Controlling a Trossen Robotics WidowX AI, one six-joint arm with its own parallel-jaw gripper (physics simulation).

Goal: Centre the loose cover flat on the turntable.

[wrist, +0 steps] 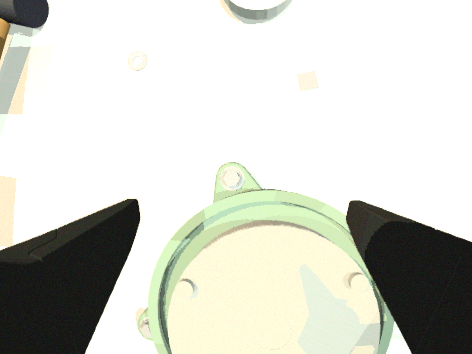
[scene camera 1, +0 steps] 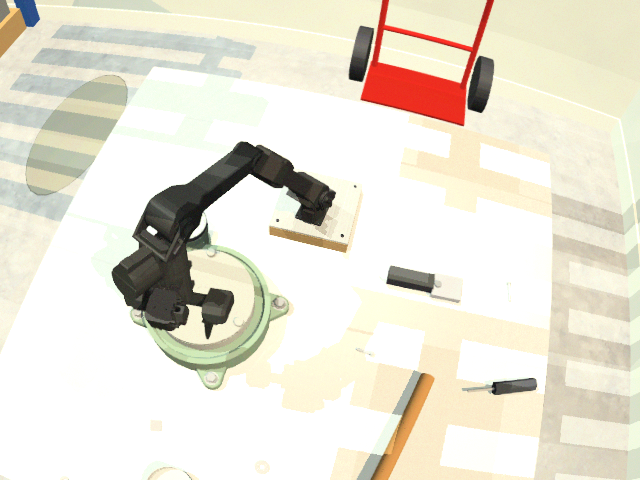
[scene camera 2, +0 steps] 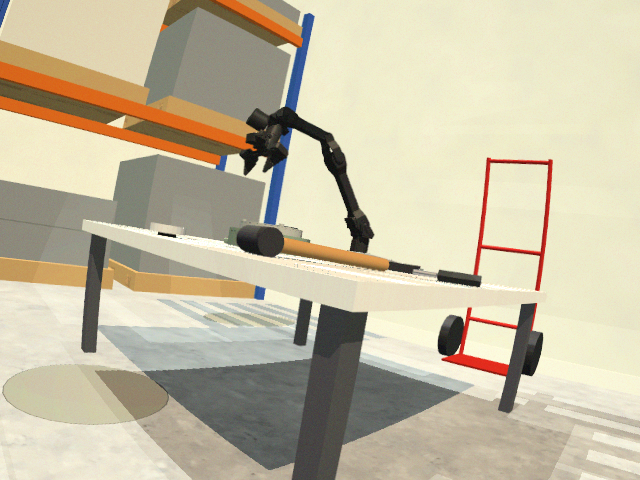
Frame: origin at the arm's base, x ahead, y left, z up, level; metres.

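Seen in the pictures: gripper, between the fingertips: (wrist: 244, 209) (scene camera 1: 184, 333) (scene camera 2: 253, 173); arm's base, origin of its link: (scene camera 1: 312, 212).
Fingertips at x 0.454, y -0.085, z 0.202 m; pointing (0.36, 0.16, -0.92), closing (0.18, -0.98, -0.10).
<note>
Offsets run from my fingertips to a thing's top centre. "spot": to the spot under its first point.
The turntable {spot: dy +0.070, dx -0.060, dz -0.182 m} (scene camera 1: 240, 352) (scene camera 2: 233, 235) (wrist: 280, 196) has a round green housing with bolted lugs. A pale beige disc {dy -0.050, dx -0.139, dz -0.147 m} (scene camera 1: 222, 268) (wrist: 250, 280) with small round bumps lies inside the green ring. A low, pale round piece {dy +0.043, dx +0.283, dz -0.211 m} (scene camera 1: 169, 475) (scene camera 2: 166, 228) (wrist: 257, 5) lies on the table apart from the turntable, cut off in scene camera 1 and the wrist view. I cannot tell which of these two is the loose cover. My gripper (scene camera 1: 191, 322) (scene camera 2: 256, 170) (wrist: 244, 209) is open and empty, high above the turntable. The arm hides the turntable's left part in scene camera 1.
A dial gauge {spot: dy -0.120, dx -0.278, dz -0.141 m} (scene camera 1: 200, 229) stands by the turntable, partly hidden. The arm's base board (scene camera 1: 289, 222), a scraper {dy +0.394, dx -0.388, dz -0.213 m} (scene camera 1: 410, 279), a screwdriver {dy +0.646, dx -0.190, dz -0.214 m} (scene camera 1: 514, 385) (scene camera 2: 459, 277), a mallet {dy +0.440, dx +0.039, dz -0.181 m} (scene camera 1: 408, 423) (scene camera 2: 260, 240) (wrist: 25, 11), a washer {dy +0.197, dx +0.151, dz -0.241 m} (scene camera 1: 262, 467) (wrist: 137, 61) and a small square {spot: dy -0.047, dx +0.159, dz -0.240 m} (scene camera 1: 156, 425) (wrist: 307, 81) are on the table.
</note>
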